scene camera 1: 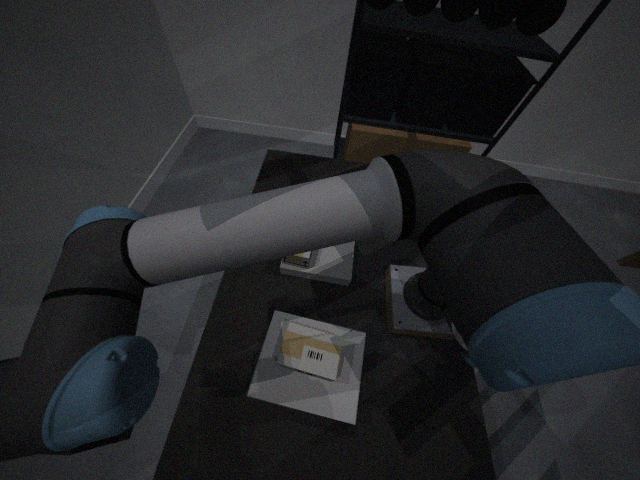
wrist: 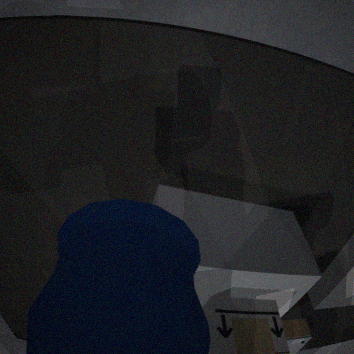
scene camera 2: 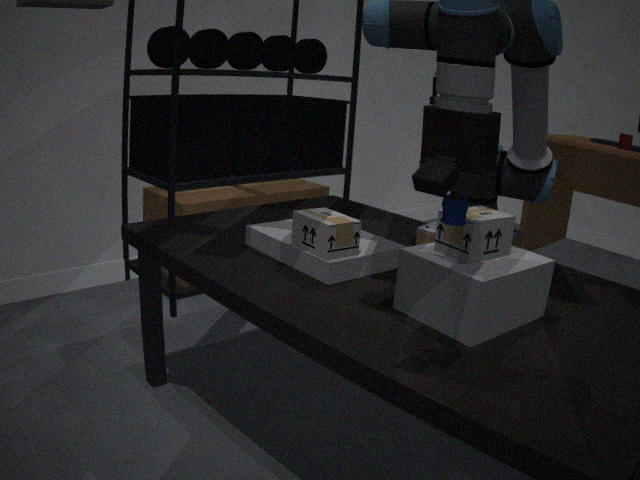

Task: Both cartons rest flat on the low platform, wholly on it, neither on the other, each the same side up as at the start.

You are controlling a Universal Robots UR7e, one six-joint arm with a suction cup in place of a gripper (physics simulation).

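Places are measured from the arm's base along level axes (x down, y left, z ahead), in centimetres.
Pixels of known places: hand, tool point: (wrist: 126,258) (scene camera 2: 453,221); arm's base, link origin: (scene camera 1: 427,296).
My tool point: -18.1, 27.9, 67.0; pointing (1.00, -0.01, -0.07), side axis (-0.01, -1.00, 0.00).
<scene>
Ahead of a thing's pixels: the offset from my tool point to its top centre, as dx, dy, dz. Level surfaces: height alone.
One carton @[+12.4, -43.7, -25.7] (scene camera 2: 325,232) with up-arrows rests on the low white platform @[+20.0, -50.7, -33.7] (scene camera 2: 338,270) (scene camera 1: 320,277); in scene camera 1 the arm mostly hides this carton (scene camera 1: 299,258). The other carton @[+5.0, -9.9, -29.8] (scene camera 2: 483,234) (scene camera 1: 310,349) (wrist: 246,330) rests on the tall white block @[+12.8, -8.2, -30.2] (scene camera 2: 472,299) (scene camera 1: 305,397) (wrist: 246,239), and its barcode top shows uncovered from above. My blue suction cup (scene camera 2: 454,210) (wrist: 119,281) hangs at this carton's upper left corner and holds nothing. I cannot tell whether it touches the carton. Scene camera 1 does not show the cup.
Both supports stand on a dark table @[dx +24.8] (scene camera 2: 310,320) (wrist: 88,123). The arm's base plate (scene camera 1: 400,310) sits at the table's far side. A dark shelf rack (scene camera 2: 126,154) (scene camera 1: 342,103) with a cardboard box (scene camera 2: 232,196) stands behind. A wooden bench (scene camera 2: 594,165) stands at the right.
</scene>
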